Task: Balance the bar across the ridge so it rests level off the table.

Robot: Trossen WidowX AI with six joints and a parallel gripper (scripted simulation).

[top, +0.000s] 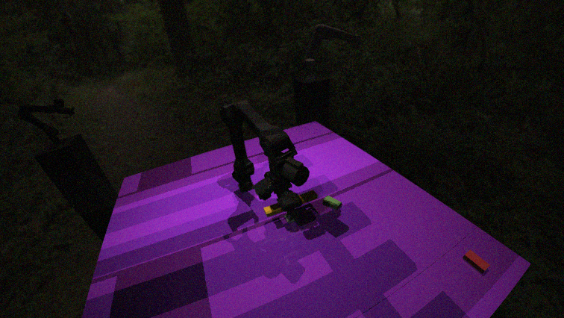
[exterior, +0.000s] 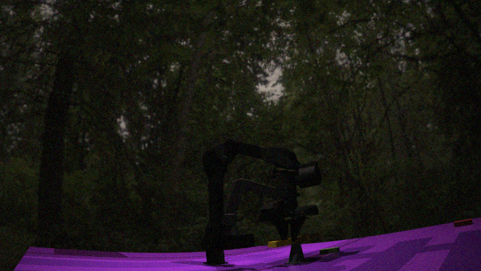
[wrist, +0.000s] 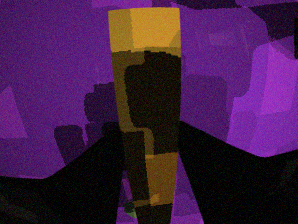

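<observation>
Right now my gripper tip is 30 mm to the right of the yellow bar. Round my gripper tip: red block 470 mm ahead, 430 mm to the left, 70 mm below; green block 20 mm ahead, 200 mm to the left, 70 mm below.
</observation>
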